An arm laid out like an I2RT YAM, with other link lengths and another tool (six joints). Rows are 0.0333 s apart.
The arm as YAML. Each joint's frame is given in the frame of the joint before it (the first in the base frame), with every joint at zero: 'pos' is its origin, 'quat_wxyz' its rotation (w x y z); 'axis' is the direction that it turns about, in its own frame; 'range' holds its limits. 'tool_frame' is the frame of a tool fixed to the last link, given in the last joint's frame.
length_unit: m
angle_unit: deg
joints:
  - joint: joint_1
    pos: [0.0, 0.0, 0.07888]
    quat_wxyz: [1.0, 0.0, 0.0, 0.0]
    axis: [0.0, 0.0, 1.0]
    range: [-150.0, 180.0]
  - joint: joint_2
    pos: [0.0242, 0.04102, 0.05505]
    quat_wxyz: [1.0, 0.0, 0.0, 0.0]
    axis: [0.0, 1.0, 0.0]
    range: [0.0, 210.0]
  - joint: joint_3
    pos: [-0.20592, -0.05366, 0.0]
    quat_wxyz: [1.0, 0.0, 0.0, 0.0]
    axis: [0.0, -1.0, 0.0]
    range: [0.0, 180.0]
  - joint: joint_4
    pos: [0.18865, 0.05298, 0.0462]
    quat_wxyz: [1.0, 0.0, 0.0, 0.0]
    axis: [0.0, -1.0, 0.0]
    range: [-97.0, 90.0]
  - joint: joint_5
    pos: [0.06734, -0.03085, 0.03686]
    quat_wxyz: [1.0, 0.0, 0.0, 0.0]
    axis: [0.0, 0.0, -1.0]
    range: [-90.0, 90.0]
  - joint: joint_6
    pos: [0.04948, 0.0, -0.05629]
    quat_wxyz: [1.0, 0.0, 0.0, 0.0]
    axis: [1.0, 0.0, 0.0]
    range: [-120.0, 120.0]
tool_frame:
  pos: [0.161, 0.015, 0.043]
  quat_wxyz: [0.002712, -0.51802, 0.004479, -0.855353]
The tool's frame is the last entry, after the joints.
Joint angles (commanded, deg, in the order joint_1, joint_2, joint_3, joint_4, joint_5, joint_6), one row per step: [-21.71, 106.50, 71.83, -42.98, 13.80, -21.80]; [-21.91, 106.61, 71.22, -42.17, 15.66, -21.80]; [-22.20, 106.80, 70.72, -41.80, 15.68, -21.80]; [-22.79, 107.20, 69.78, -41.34, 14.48, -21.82]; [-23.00, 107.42, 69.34, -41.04, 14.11, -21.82]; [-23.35, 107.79, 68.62, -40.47, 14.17, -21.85]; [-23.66, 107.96, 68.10, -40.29, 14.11, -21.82]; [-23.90, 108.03, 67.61, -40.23, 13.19, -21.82]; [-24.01, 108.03, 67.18, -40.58, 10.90, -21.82]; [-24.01, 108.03, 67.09, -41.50, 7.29, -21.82]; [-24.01, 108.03, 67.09, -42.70, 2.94, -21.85]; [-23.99, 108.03, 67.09, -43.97, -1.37, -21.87]
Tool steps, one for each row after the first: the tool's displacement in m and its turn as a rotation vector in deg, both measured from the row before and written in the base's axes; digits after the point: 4 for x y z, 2 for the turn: [-0.0033, -0.0073, -0.0015, -1.72, 0.59, -0.60]; [-0.0024, -0.0010, -0.0028, 0.10, 0.30, -0.29]; [-0.0039, 0.0027, -0.0062, 1.42, 0.37, -0.33]; [-0.0017, 0.0009, -0.0029, 0.47, 0.19, -0.14]; [-0.0035, -0.0009, -0.0043, 0.15, 0.51, -0.33]; [-0.0033, -0.0003, -0.0029, 0.26, 0.44, -0.33]; [-0.0019, 0.0031, -0.0026, 1.03, 0.09, -0.09]; [-0.0007, 0.0089, -0.0027, 2.38, -0.21, 0.25]; [0.0009, 0.0142, -0.0015, 3.68, -0.53, 0.51]; [0.0012, 0.0171, -0.0002, 4.43, -0.66, 0.56]; [0.0007, 0.0172, 0.0011, 4.43, -0.58, 0.47]
